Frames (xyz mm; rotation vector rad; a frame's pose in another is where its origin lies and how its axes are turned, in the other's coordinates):
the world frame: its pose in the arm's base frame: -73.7 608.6 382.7 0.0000 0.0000 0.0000
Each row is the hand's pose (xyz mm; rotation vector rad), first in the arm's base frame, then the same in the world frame.
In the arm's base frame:
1: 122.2 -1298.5 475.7 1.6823 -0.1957 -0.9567
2: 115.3 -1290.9 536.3 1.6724 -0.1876 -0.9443
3: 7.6 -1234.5 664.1 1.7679 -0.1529 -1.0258
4: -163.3 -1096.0 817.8 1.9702 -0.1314 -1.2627
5: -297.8 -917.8 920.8 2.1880 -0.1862 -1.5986
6: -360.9 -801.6 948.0 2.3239 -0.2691 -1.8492
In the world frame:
1: 195.9 -1907.1 93.0 1.6823 -0.1957 -0.9567
2: 189.0 -1899.5 153.6 1.6724 -0.1876 -0.9443
3: 81.3 -1843.1 281.4 1.7679 -0.1529 -1.0258
4: -89.6 -1704.6 435.1 1.9702 -0.1314 -1.2627
5: -224.1 -1526.4 538.1 2.1880 -0.1862 -1.5986
6: -287.2 -1410.2 565.3 2.3239 -0.2691 -1.8492

